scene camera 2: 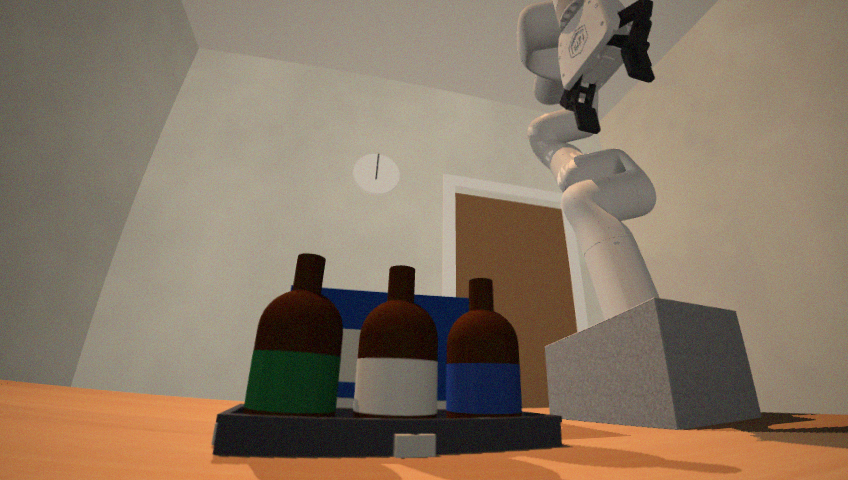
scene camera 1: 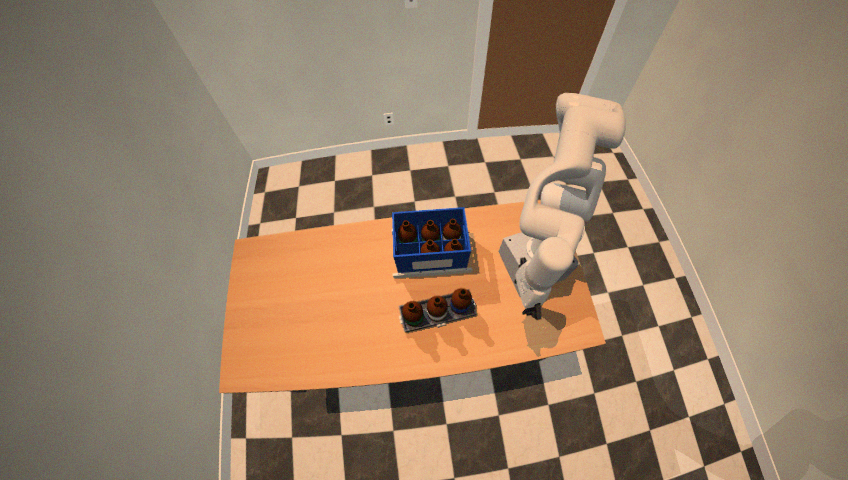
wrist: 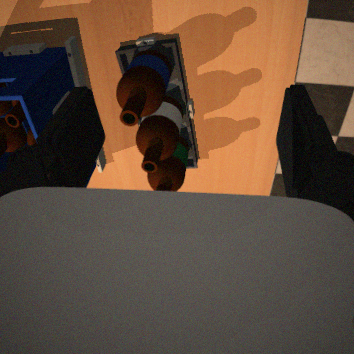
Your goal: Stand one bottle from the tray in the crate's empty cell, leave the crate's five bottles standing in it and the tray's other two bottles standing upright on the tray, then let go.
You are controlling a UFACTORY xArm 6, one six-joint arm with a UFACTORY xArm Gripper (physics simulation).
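Frame: origin at the arm's base, x left, y back, z up, level; metres.
Seen in the pictures: gripper, fingertip midpoint: [scene camera 2: 613, 106] [scene camera 1: 523, 297] [wrist: 186, 110]; arm's base, origin of the base link: [scene camera 2: 639, 330].
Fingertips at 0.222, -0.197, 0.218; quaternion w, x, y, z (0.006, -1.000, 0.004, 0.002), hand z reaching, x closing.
Observation:
Pixels of each thing's top centre, then the offset from my fingertips to it, as dx, dy, dz. Level surfaces: height alone.
- blue crate, middle of its top: [scene camera 2: 383, 305] [wrist: 6, 164] [scene camera 1: 430, 231] -0.347, -0.211, -0.179
- dark tray, middle of its top: [scene camera 2: 397, 413] [wrist: 161, 116] [scene camera 1: 437, 310] -0.093, -0.223, -0.329
- green-labelled, middle of its top: [scene camera 2: 311, 257] [wrist: 159, 202] [scene camera 1: 411, 305] -0.085, -0.314, -0.194
- wooden table, its level: dz -0.355
A blue crate [scene camera 1: 403, 262] [scene camera 2: 357, 309] [wrist: 47, 75] holds five upright brown bottles; its front-left cell is empty in scene camera 1. On the dark tray [scene camera 1: 423, 326] [scene camera 2: 297, 437] [wrist: 183, 75], three bottles stand upright in a row: green-labelled [scene camera 1: 411, 312] [scene camera 2: 294, 374] [wrist: 167, 172] at the left, white-labelled [scene camera 1: 437, 307] [scene camera 2: 396, 380] [wrist: 157, 135] in the middle, blue-labelled [scene camera 1: 461, 300] [scene camera 2: 483, 380] [wrist: 140, 92] at the right. My gripper [scene camera 1: 522, 290] [scene camera 2: 618, 102] [wrist: 186, 110] is open and empty, high above the table, to the right of the tray. The crate's front hides its bottles' lower parts.
The wooden table [scene camera 1: 297, 309] carries the crate behind the tray. The arm's grey base block [scene camera 1: 511, 252] [scene camera 2: 606, 362] stands at the table's right side. The table's front edge lies beyond the tray in the wrist view.

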